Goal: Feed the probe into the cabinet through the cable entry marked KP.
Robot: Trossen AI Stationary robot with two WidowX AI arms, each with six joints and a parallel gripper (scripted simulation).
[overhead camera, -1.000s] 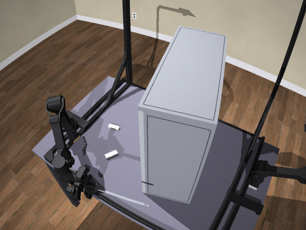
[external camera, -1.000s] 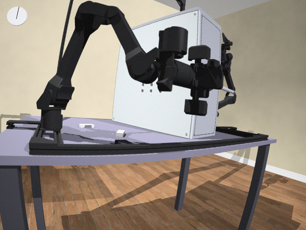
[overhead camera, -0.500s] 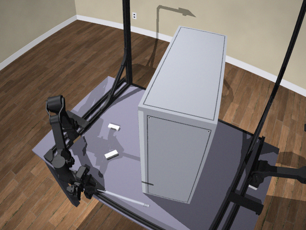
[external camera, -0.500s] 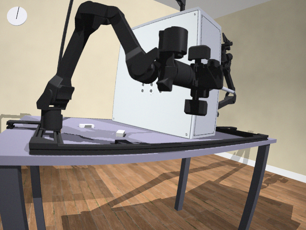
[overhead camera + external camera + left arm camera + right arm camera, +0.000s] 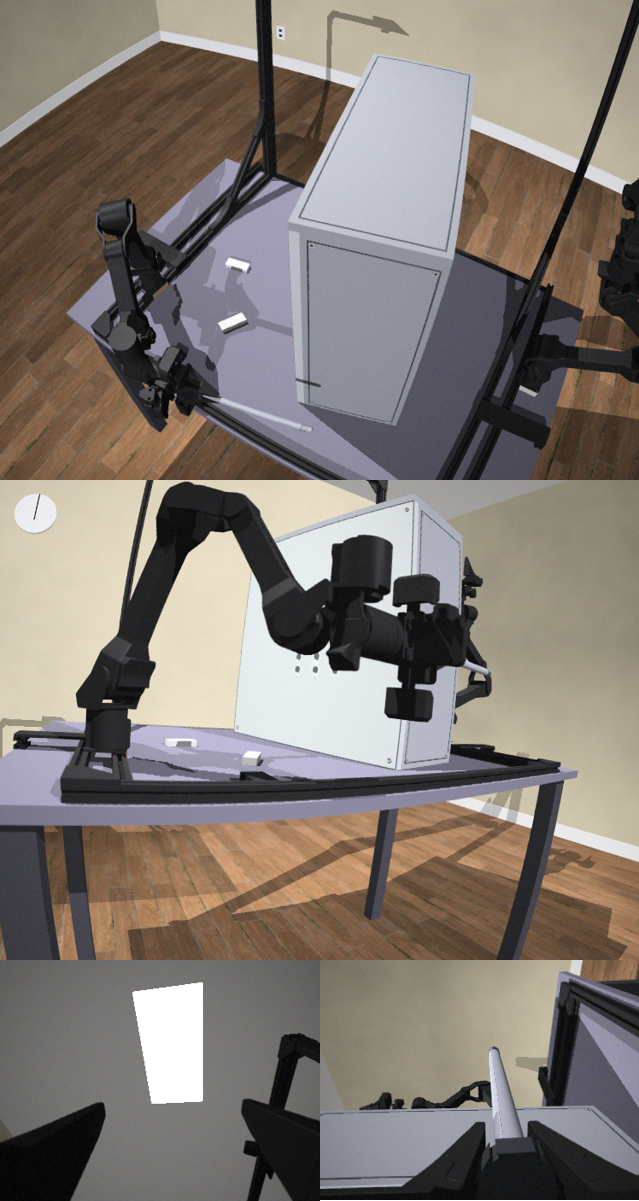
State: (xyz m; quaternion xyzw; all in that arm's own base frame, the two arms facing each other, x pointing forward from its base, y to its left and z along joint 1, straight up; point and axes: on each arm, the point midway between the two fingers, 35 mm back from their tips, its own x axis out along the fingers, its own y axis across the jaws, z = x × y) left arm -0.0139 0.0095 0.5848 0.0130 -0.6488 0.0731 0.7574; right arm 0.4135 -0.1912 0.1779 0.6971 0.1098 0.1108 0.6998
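The probe is 100 mm to the left of my right hand. The rest, counted from my right hand: black block: 190 mm below, 170 mm to the right, 130 mm behind.
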